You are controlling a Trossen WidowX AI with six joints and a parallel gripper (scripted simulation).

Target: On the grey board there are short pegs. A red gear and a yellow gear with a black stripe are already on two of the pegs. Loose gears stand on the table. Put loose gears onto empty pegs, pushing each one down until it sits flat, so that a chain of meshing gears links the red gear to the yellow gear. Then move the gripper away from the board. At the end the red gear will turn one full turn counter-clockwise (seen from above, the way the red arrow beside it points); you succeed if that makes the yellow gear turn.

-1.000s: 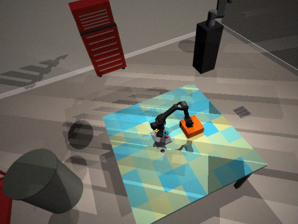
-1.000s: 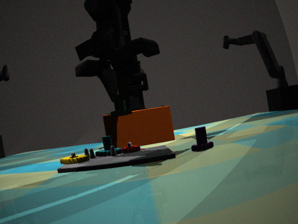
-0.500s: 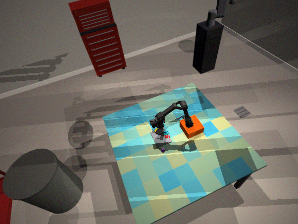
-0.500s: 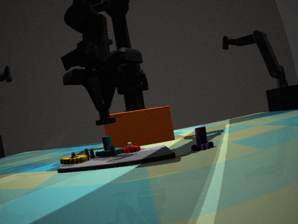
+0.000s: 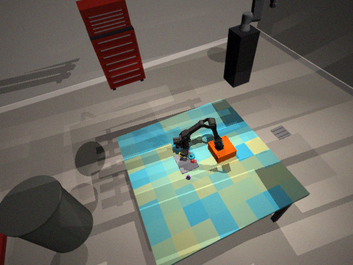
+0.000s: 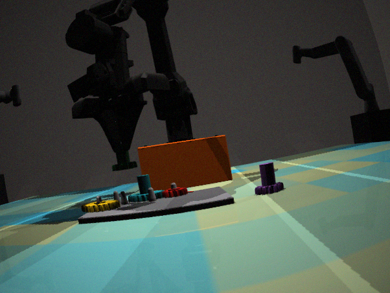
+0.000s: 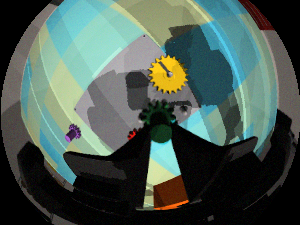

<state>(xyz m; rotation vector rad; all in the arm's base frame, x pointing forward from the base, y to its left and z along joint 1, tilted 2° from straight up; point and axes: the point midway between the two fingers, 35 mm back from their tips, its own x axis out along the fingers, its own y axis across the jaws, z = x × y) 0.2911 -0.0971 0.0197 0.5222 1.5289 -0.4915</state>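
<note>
Right now my gripper tip is 7 cm above the teal gear, 4 cm past it and 2 cm to the right of it. From my gripper tip the other things lie so: green gear (1 cm below); then yellow gear (7 cm below, 5 cm to the right, 3 cm ahead); then red gear (8 cm below, 7 cm to the left, 3 cm behind).
</note>
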